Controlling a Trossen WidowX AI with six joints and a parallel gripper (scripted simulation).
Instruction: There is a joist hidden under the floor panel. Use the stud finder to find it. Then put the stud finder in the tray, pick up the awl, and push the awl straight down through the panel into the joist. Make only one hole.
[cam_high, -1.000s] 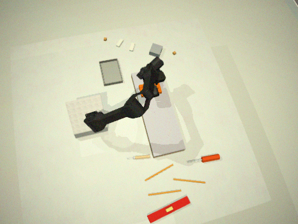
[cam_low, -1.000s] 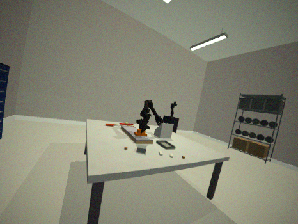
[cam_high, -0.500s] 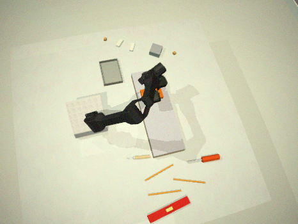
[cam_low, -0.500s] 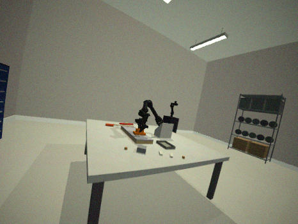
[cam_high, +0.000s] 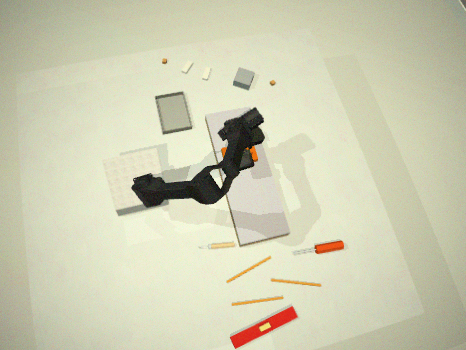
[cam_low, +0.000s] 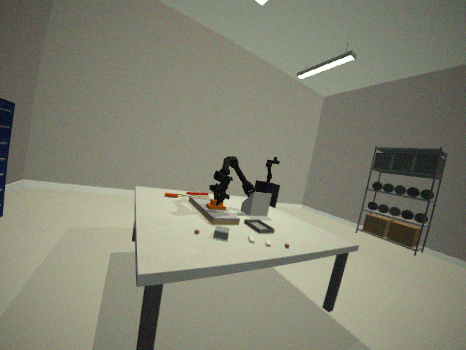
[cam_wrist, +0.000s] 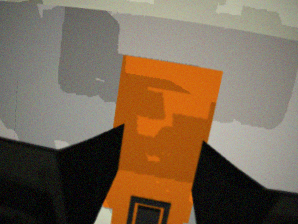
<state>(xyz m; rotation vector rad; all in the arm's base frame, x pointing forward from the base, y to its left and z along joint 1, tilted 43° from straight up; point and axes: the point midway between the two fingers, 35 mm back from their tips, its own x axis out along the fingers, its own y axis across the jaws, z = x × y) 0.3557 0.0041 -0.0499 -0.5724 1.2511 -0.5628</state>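
Right now my gripper tip is 40 mm past the small light and 30 mm below it. From my gripper tip the other things lie so: grey tray 270 mm to the left, 190 mm behind, 50 mm below; awl 280 mm to the right, 200 mm behind, 60 mm below; orange stud finder 20 mm behind, 20 mm above.
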